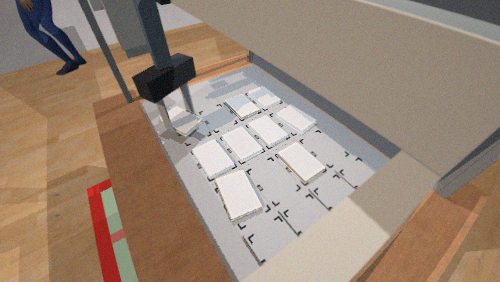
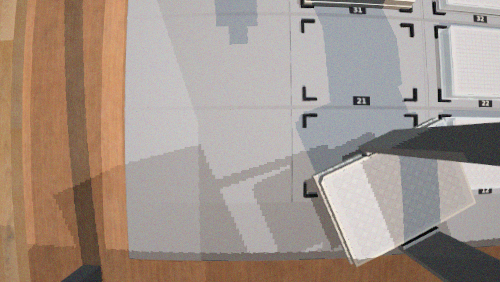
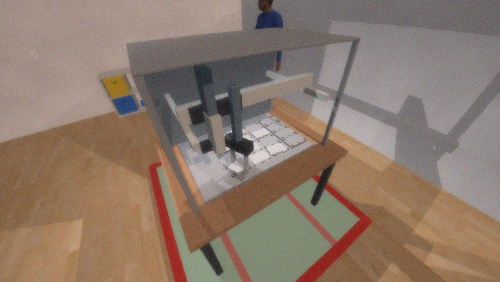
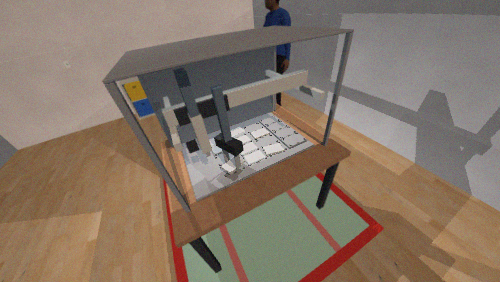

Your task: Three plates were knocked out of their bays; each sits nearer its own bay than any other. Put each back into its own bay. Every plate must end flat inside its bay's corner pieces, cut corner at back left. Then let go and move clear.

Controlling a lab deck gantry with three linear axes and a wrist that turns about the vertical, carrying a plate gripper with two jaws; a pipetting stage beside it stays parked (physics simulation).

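Places are measured from the robot's base along level axes (x ahead, y left, z up), in centimetres.
Where they show: gripper, fingertip midpoint: (image 1: pixel 180 121) (image 2: pixel 396 190) (image 3: pixel 240 164) (image 4: pixel 233 164); robot's base, link origin: (image 2: pixel 306 194) (image 3: pixel 232 176) (image 4: pixel 225 176).
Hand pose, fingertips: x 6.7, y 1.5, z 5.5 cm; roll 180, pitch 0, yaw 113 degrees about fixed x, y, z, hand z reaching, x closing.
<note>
Things, the pixels of their top centre, and the offset from my fingertips. "spot": a spot on its surface instead.
- white plate, top centre: (image 2: pixel 404 192) (image 1: pixel 180 118) (image 3: pixel 239 163) (image 4: pixel 232 163) dx -0.1, dy +0.0, dz +1.1 cm
- second plate, top centre: (image 1: pixel 237 191) (image 4: pixel 273 148) (image 3: pixel 276 148) dx +30.9, dy +2.6, dz -3.8 cm
- third cream-edged plate, top centre: (image 1: pixel 300 159) (image 4: pixel 259 132) (image 3: pixel 260 132) dx +32.5, dy +24.2, dz -4.1 cm
- Bay 21, surface spot: (image 2: pixel 361 100) spot: dx -0.3, dy +8.9, dz -5.5 cm
My gripper (image 1: pixel 181 121) (image 2: pixel 394 194) (image 3: pixel 240 167) (image 4: pixel 231 166) is shut on a white plate (image 1: pixel 186 125) (image 2: pixel 350 210) by its long sides. The plate is raised above the deck, turned at an angle to the grid, and partly over the front left bay, whose corner pieces (image 2: pixel 310 189) show beside it. Its cut corner is hard to make out. A second plate (image 1: pixel 239 195) lies slightly askew in the front row. A third cream-edged plate (image 1: pixel 301 161) lies further back; whether it is seated is unclear. Another cream-edged plate (image 1: pixel 242 106) (image 2: pixel 360 4) is at bay 31.
Bay 21 (image 2: pixel 361 100) holds no plate. Neighbouring plates (image 1: pixel 212 157) (image 1: pixel 242 142) (image 1: pixel 267 130) stand right of the held plate, with two more (image 1: pixel 264 96) (image 1: pixel 296 118) behind. The pipetting stage (image 3: pixel 215 132) (image 4: pixel 201 134) is beside my gripper. The wooden table edge (image 1: pixel 125 165) runs along the front.
</note>
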